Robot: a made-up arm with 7 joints. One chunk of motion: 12 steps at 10 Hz.
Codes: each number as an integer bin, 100 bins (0 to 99) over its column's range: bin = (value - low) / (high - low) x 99, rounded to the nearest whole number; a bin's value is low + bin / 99 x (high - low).
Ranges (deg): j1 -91.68..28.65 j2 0..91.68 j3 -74.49..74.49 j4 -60.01..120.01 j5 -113..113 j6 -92.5..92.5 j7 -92.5..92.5
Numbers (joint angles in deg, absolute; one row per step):
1: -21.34 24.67 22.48 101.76 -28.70 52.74 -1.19
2: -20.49 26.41 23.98 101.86 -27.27 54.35 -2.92
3: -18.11 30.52 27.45 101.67 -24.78 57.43 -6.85
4: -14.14 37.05 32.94 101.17 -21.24 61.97 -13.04
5: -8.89 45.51 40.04 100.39 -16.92 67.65 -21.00
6: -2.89 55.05 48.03 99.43 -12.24 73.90 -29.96
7: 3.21 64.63 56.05 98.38 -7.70 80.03 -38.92
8: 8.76 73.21 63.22 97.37 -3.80 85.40 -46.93
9: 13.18 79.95 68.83 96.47 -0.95 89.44 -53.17
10: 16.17 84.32 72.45 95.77 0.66 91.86 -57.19
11: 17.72 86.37 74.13 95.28 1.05 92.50 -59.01
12: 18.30 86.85 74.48 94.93 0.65 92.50 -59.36
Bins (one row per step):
1: 58 27 64 89 37 78 49
2: 59 29 65 89 38 79 48
3: 61 33 68 89 39 80 46
4: 64 40 71 89 40 83 43
5: 68 49 76 88 42 86 38
6: 73 59 81 88 44 89 33
7: 78 70 87 87 46 92 29
8: 83 79 92 87 48 95 24
9: 86 86 95 86 49 97 21
10: 89 91 98 86 50 99 19
11: 90 93 99 85 50 99 18
12: 90 94 99 85 50 99 18

